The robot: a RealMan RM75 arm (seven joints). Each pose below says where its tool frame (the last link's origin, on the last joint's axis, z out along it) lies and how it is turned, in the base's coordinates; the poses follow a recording.
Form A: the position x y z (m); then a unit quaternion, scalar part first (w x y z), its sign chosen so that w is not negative.
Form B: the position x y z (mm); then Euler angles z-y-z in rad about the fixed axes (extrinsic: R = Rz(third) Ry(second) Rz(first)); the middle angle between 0 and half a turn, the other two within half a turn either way. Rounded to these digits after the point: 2 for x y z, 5 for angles.
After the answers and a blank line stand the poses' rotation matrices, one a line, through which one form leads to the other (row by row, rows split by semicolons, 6 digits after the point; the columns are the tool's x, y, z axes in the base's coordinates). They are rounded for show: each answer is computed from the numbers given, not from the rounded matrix.
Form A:
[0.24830 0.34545 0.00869 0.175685 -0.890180 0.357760 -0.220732]
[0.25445 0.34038 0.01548 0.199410 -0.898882 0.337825 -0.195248]
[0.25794 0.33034 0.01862 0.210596 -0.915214 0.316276 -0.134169]
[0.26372 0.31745 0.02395 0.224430 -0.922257 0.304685 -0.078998]
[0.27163 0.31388 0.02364 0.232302 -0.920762 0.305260 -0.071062]
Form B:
[248.30 345.45 8.69 -2.08720 2.56960 0.29011]
[254.45 340.38 15.48 -1.98615 2.57592 0.43645]
[257.94 330.34 18.62 -1.80532 2.63684 0.67082]
[263.72 317.45 23.95 -1.59017 2.66113 0.91327]
[271.63 313.88 23.64 -1.54753 2.65083 0.95381]

0.646571 -0.559383 0.518688; -0.714500 -0.682285 0.154844; 0.267276 -0.470720 -0.840824
0.695505 -0.529460 0.485741; -0.685198 -0.692220 0.226573; 0.216278 -0.490411 -0.844228
0.763936 -0.522410 0.378800; -0.635432 -0.711237 0.300612; 0.112374 -0.470350 -0.875296
0.801853 -0.526536 0.282474; -0.597455 -0.713597 0.365825; 0.008952 -0.462103 -0.886781
0.803533 -0.529128 0.272687; -0.595159 -0.705704 0.384405; -0.010963 -0.471174 -0.881972

